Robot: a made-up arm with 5 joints. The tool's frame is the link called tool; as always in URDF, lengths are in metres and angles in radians.
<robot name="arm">
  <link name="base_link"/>
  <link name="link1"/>
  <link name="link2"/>
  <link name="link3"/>
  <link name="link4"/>
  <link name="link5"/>
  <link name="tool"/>
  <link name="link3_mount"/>
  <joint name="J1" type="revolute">
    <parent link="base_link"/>
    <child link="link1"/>
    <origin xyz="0 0 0.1" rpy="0 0 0"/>
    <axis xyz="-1 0 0"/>
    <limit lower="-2.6" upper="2.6" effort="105" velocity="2.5"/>
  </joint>
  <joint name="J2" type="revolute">
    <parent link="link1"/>
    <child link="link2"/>
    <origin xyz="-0.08 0 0.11" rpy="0 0 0"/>
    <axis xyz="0 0 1"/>
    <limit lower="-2.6" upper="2.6" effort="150" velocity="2"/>
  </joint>
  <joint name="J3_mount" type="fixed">
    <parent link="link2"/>
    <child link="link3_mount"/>
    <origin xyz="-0.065 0.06 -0.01" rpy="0 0 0"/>
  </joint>
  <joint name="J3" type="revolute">
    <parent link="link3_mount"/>
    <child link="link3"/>
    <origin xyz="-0.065 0.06 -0.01" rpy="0 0 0"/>
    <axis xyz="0 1 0"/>
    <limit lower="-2.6" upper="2.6" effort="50" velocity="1.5"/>
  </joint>
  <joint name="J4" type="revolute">
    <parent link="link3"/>
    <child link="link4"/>
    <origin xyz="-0.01 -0.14 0.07" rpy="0 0 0"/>
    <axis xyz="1 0 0"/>
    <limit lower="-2.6" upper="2.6" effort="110" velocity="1.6"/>
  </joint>
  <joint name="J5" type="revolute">
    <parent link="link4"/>
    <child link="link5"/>
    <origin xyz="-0.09 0.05 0.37" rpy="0 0 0"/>
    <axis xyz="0 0 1"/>
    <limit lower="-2.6" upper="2.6" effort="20" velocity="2.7"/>
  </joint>
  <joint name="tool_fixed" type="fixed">
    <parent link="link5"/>
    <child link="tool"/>
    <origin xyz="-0.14 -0.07 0.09" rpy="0 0 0"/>
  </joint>
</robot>
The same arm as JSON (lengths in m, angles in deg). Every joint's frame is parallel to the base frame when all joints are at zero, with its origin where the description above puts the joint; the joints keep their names.
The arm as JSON. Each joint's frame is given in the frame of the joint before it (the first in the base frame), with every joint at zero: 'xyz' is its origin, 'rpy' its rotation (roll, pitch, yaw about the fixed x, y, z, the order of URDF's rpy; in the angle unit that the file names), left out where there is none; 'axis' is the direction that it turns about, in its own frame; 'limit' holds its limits. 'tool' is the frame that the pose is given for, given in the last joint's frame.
{"units": {"length": "m", "angle": "deg"}, "joints": [{"name": "J1", "type": "revolute", "origin": {"xyz": [0.0, 0.0, 0.1]}, "axis": [-1.0, 0.0, 0.0], "limit": {"lower": -148.97, "upper": 148.97}}, {"name": "J2", "type": "revolute", "origin": {"xyz": [-0.08, 0.0, 0.11]}, "axis": [0.0, 0.0, 1.0], "limit": {"lower": -148.97, "upper": 148.97}}, {"name": "J3", "type": "revolute", "origin": {"xyz": [-0.13, 0.12, -0.02]}, "axis": [0.0, 1.0, 0.0], "limit": {"lower": -148.97, "upper": 148.97}}, {"name": "J4", "type": "revolute", "origin": {"xyz": [-0.01, -0.14, 0.07]}, "axis": [1.0, 0.0, 0.0], "limit": {"lower": -148.97, "upper": 148.97}}, {"name": "J5", "type": "revolute", "origin": {"xyz": [-0.09, 0.05, 0.37]}, "axis": [0.0, 0.0, 1.0], "limit": {"lower": -148.97, "upper": 148.97}}], "tool": {"origin": {"xyz": [-0.14, -0.07, 0.09]}}}
